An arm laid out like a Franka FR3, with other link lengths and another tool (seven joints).
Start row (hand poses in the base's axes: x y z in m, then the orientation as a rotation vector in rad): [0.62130 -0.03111 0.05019 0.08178 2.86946 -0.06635]
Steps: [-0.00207 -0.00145 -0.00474 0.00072 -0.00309 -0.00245]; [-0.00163 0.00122 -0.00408 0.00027 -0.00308 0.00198]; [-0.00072 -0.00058 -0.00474 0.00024 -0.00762 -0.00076]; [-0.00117 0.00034 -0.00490 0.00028 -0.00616 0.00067]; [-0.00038 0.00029 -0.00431 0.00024 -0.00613 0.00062]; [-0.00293 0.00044 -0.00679 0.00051 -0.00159 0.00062]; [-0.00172 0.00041 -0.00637 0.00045 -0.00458 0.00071]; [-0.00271 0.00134 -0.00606 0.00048 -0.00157 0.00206]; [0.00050 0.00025 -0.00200 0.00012 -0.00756 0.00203]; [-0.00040 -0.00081 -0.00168 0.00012 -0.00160 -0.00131]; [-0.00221 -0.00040 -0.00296 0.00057 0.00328 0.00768]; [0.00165 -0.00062 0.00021 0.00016 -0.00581 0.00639]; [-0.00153 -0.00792 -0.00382 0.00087 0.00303 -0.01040]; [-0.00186 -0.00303 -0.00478 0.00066 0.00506 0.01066]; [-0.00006 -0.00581 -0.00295 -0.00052 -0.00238 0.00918]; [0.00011 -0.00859 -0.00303 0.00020 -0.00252 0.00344]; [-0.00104 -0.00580 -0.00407 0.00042 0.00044 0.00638]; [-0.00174 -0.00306 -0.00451 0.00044 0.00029 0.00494]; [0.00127 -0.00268 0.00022 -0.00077 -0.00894 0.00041]
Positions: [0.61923 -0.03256 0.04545 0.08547 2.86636 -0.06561]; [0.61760 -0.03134 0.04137 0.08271 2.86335 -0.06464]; [0.61688 -0.03192 0.03663 0.08391 2.85573 -0.06400]; [0.61571 -0.03158 0.03173 0.08306 2.84961 -0.06310]; [0.61533 -0.03129 0.02742 0.08228 2.84351 -0.06227]; [0.61240 -0.03085 0.02063 0.08152 2.84196 -0.06132]; [0.61068 -0.03044 0.01426 0.08065 2.83743 -0.06027]; [0.60797 -0.02910 0.00820 0.07784 2.83593 -0.05905]; [0.60847 -0.02885 0.00620 0.07505 2.82843 -0.05802]; [0.60807 -0.02966 0.00452 0.07694 2.82681 -0.05806]; [0.60586 -0.03006 0.00156 0.06617 2.83027 -0.05571]; [0.60751 -0.03068 0.00177 0.05723 2.82457 -0.05379]; [0.60598 -0.03860 -0.00205 0.07210 2.82746 -0.05504]; [0.60412 -0.04163 -0.00683 0.05711 2.83273 -0.05198]; [0.60406 -0.04744 -0.00978 0.04402 2.83043 -0.05059]; [0.60417 -0.05603 -0.01281 0.03923 2.82794 -0.04945]; [0.60313 -0.06183 -0.01688 0.03029 2.82842 -0.04745]; [0.60139 -0.06489 -0.02139 0.02340 2.82873 -0.04573]; [0.60266 -0.06757 -0.02117 0.02280 2.81977 -0.04651]
